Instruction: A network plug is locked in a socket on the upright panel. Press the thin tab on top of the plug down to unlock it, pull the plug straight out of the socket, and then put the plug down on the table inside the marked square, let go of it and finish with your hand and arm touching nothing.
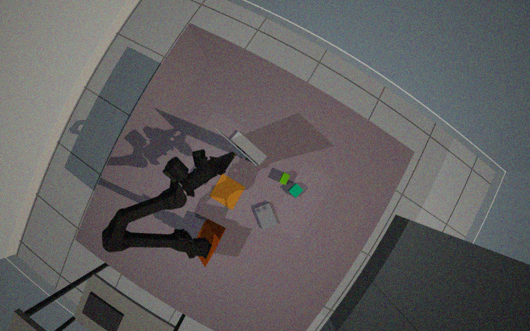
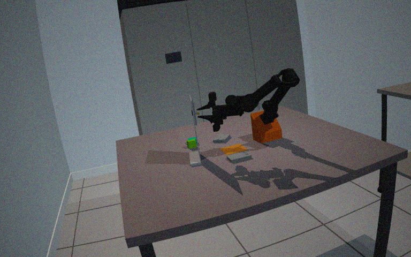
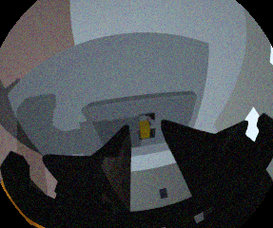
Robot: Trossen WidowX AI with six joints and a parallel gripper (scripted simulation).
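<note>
The grey network plug is 1 cm ahead of my gripper tip. Also, from my gripper tip: orange marked square 17 cm behind, 23 cm below; upright panel 3 cm ahead, 1 cm to the right, 9 cm below.
</note>
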